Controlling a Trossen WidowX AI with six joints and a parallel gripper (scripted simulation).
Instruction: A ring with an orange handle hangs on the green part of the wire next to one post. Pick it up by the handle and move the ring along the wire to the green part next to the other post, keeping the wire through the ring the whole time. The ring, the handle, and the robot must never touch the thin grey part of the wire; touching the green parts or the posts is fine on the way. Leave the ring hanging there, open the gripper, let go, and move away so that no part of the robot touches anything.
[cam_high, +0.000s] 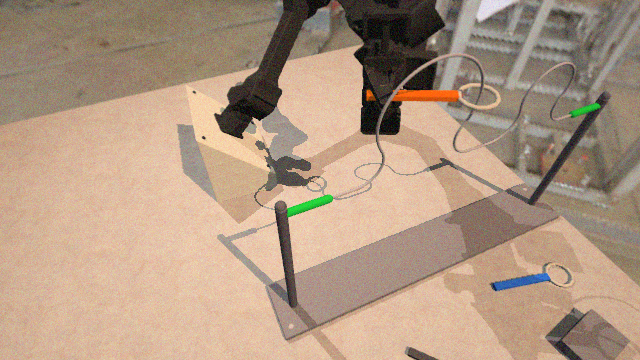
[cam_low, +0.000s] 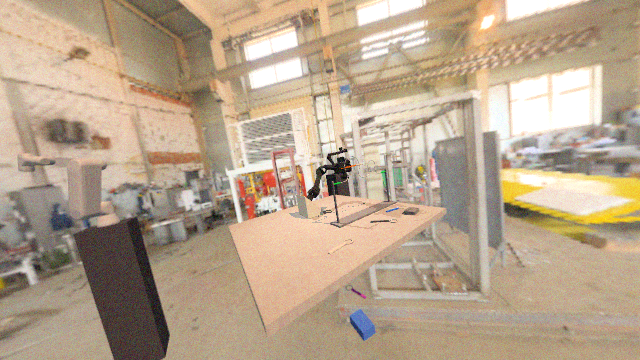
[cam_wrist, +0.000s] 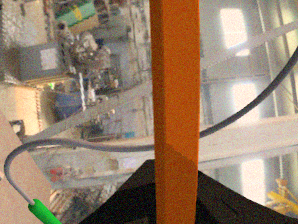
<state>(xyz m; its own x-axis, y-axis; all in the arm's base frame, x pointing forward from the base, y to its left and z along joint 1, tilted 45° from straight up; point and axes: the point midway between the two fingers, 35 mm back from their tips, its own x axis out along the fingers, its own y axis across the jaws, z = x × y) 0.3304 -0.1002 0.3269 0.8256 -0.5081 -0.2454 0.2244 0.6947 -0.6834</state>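
Now: gripper tip 20 mm short of the orange-handled ring and 80 mm to the right of it. Round my gripper tip: dark-handled ring (270 mm ahead, 50 mm to the left, 390 mm below); then blue-handled ring (200 mm ahead, 310 mm to the left, 390 mm below); then grey block (330 mm ahead, 280 mm to the left, 380 mm below).
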